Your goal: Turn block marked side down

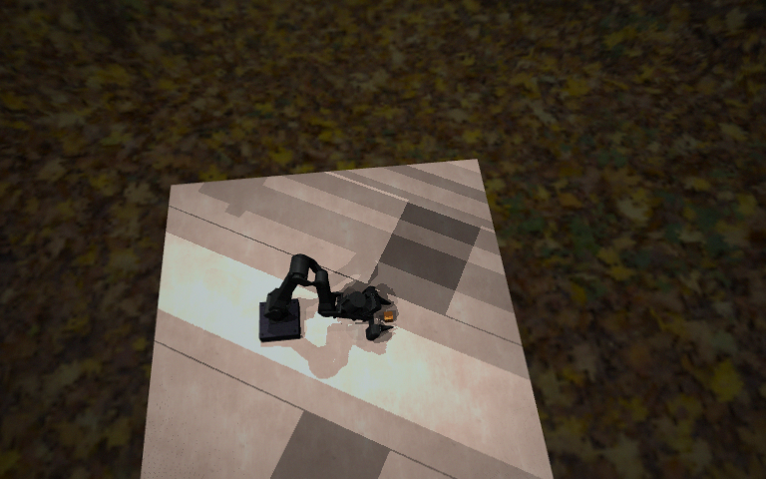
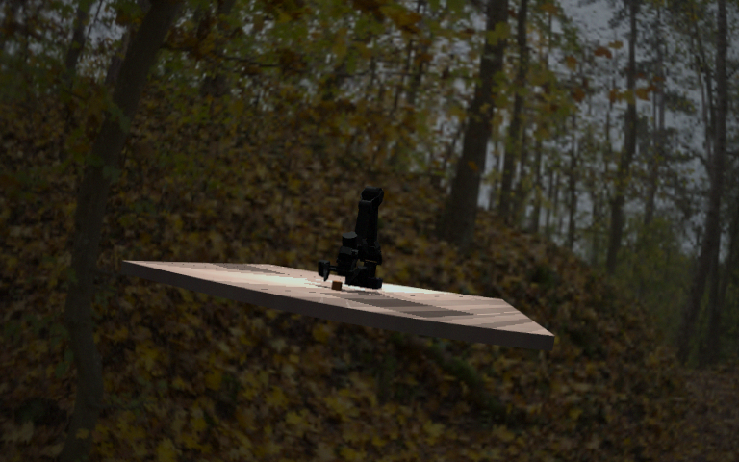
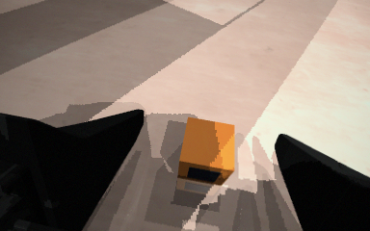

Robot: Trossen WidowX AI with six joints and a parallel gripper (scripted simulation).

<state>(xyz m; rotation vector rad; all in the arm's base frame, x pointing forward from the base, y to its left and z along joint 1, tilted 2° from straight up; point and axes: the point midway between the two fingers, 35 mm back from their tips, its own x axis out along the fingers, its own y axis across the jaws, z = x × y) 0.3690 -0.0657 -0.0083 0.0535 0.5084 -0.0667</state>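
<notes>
Right now the small orange block is 2 cm behind my gripper tip and 1 cm below it.
</notes>
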